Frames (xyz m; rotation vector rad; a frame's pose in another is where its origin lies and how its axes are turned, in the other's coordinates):
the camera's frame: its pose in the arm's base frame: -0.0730 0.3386 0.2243 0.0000 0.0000 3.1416
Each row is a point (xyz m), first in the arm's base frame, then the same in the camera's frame.
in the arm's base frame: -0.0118 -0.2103 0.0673
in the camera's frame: -0.0612 0.5489 -0.1570
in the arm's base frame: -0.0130 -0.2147 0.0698
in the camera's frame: -0.0600 0.5533 -0.1545
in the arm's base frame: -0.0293 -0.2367 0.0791
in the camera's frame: -0.0437 0.5753 -0.1452
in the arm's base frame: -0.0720 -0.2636 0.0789
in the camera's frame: -0.0010 0.6022 -0.1454
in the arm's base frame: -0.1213 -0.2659 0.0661
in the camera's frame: 0.0483 0.6045 -0.1582
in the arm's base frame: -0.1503 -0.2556 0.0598
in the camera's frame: 0.0773 0.5942 -0.1645
